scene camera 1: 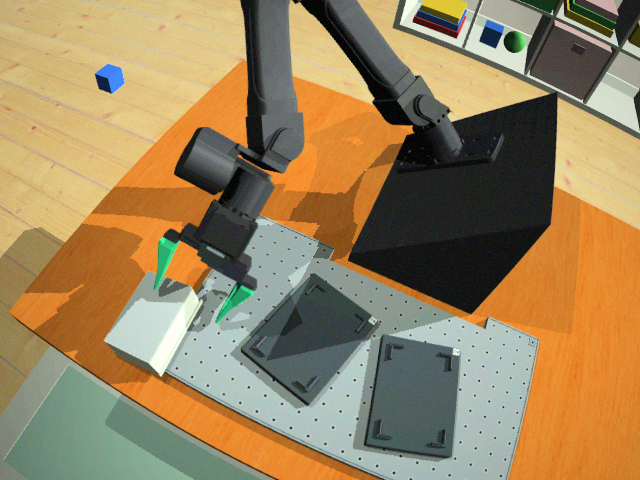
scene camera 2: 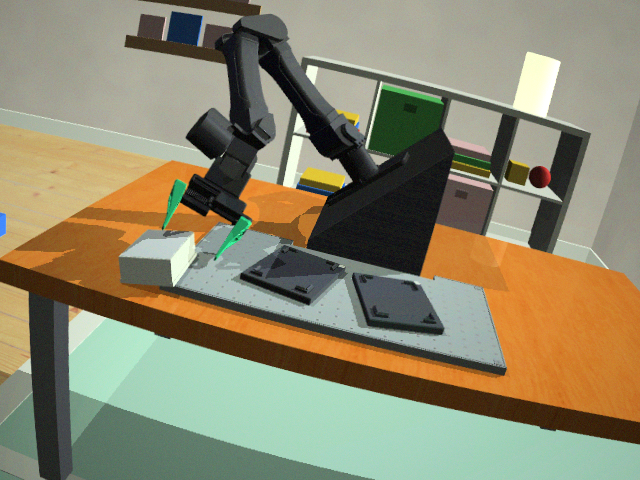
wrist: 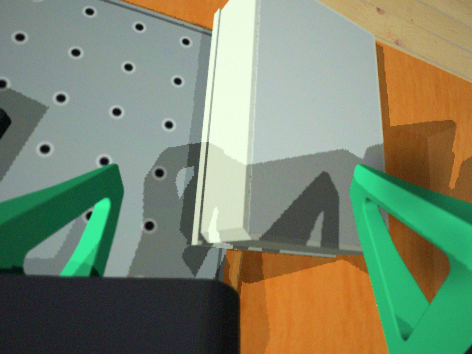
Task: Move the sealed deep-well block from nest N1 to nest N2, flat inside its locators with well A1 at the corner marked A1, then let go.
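Places are measured from the arm's base along level axes (x right, y ahead, z up), in millimetres.
Pixels of known places: gripper, between the fingertips: (scene camera 1: 185, 305) (scene camera 2: 188, 243) (wrist: 236, 177); arm's base, origin of its link: (scene camera 1: 448, 155) (scene camera 2: 369, 180).
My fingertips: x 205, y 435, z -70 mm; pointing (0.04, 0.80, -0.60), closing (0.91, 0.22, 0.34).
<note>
Ahead of a thing's pixels: the offset from my fingertips to its middle. Level surfaces: height alone.
The pale deep-well block {dx +29, dy +43, dz -15 mm} (scene camera 1: 142, 320) (scene camera 2: 149, 268) (wrist: 310, 90) is outside both nests, at the left end of the perforated plate {dx -245, dy -87, dz -37 mm} (scene camera 1: 206, 379) (scene camera 2: 232, 301) (wrist: 95, 80). It overhangs the plate's edge and looks slightly tilted; its underside is hidden. My gripper (scene camera 1: 186, 304) (scene camera 2: 189, 243) (wrist: 236, 177) is open and empty. One fingertip is over the block's far side, the other over the plate. Two dark nests, one angled {dx -164, dy -71, dz -22 mm} (scene camera 1: 310, 335) (scene camera 2: 294, 273) and one to its right (scene camera 1: 413, 397) (scene camera 2: 398, 302), have corner locators and one white-marked corner each. I cannot read their labels or find A1 on the block.
A black wedge-shaped base (scene camera 1: 454, 206) (scene camera 2: 382, 227) carries the arm behind the nests. The orange table {dz -43 mm} (scene camera 1: 594, 372) (scene camera 2: 558, 330) has its front edge close to the block. A blue cube (scene camera 1: 109, 79) lies on the floor, and a shelf unit (scene camera 2: 444, 98) stands behind.
</note>
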